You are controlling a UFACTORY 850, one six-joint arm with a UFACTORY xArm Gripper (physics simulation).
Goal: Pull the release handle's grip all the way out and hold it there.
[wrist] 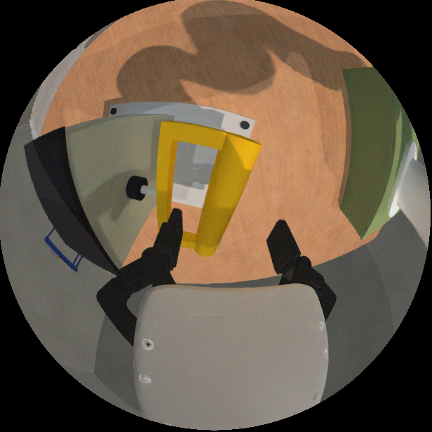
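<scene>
The release handle is a yellow frame with a thick grip bar (pixel 230 185) along its right side, in the middle of the wrist view. A thin pale rod (pixel 149 190) with a black knob (pixel 136 188) joins its left side. The handle stands at a grey-green housing (pixel 107 160) with a black face (pixel 65 200). My gripper (pixel 229 226) is open and empty. Its left finger overlaps the lower left part of the yellow frame in the view, and its right finger is to the right of the grip bar. Whether the left finger touches the frame I cannot tell.
A pale mounting plate (pixel 235 122) with dark bolts lies behind the housing on the wooden table top (pixel 300 150). A green block (pixel 370 150) stands at the right, with the white arm base (pixel 415 190) on it. A blue frame (pixel 62 255) is on the grey floor at the lower left.
</scene>
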